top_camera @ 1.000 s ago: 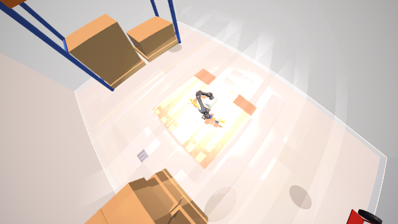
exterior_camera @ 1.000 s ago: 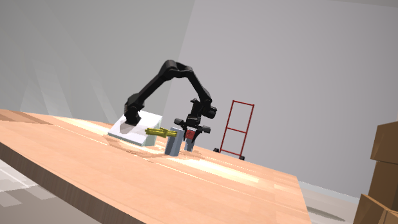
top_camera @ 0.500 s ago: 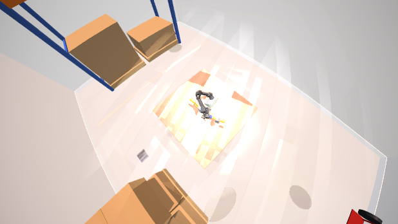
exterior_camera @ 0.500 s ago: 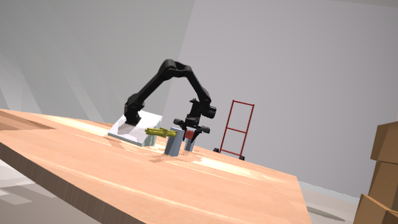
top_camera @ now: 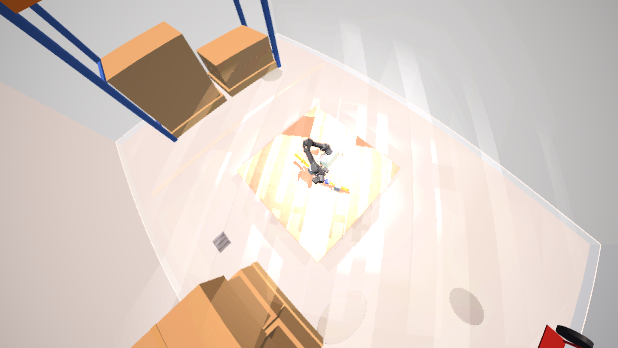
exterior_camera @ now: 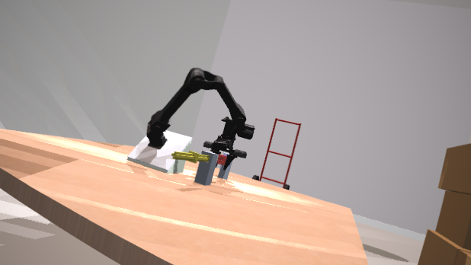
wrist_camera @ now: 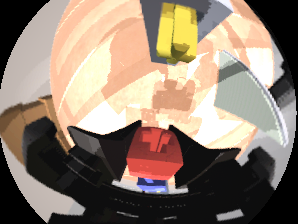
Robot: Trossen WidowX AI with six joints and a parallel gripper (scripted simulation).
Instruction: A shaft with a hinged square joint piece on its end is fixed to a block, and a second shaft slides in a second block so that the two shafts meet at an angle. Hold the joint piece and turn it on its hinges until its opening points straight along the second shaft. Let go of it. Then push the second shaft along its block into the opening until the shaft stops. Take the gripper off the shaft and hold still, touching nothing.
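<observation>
Now: gripper tip 4 cm below the red joint piece and 2 cm to the right of it.
</observation>
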